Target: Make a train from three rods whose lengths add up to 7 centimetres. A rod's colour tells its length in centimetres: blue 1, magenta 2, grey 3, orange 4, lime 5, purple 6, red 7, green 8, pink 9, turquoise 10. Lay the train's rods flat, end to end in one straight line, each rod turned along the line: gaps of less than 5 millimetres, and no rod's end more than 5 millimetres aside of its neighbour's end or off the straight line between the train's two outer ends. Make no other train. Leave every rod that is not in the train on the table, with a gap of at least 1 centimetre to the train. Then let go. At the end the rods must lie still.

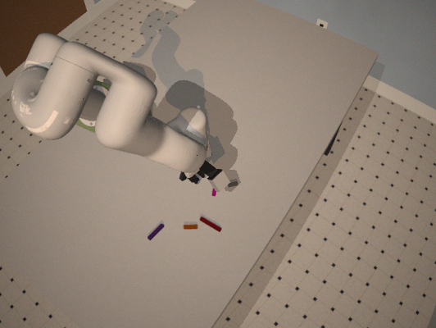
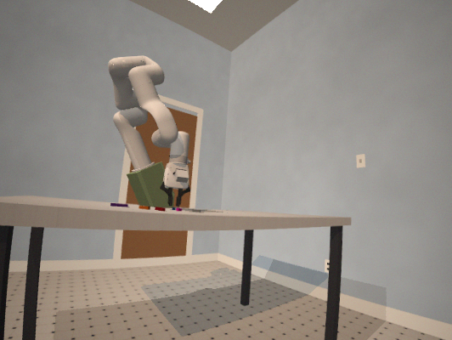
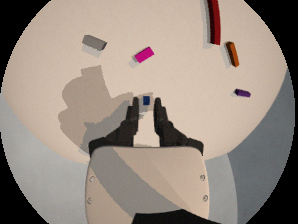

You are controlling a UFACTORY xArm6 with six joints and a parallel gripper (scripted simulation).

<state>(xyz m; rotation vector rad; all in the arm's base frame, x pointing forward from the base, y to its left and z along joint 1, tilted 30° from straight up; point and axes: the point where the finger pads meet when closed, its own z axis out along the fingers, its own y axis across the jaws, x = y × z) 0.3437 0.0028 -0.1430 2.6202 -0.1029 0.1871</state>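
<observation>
Right now my hand is 30 mm above the blue rod. Round my hand: red rod 130 mm ahead, 90 mm to the right, 30 mm below; then magenta rod 70 mm ahead, 30 mm below; then grey rod 100 mm ahead, 50 mm to the left, 30 mm below.
</observation>
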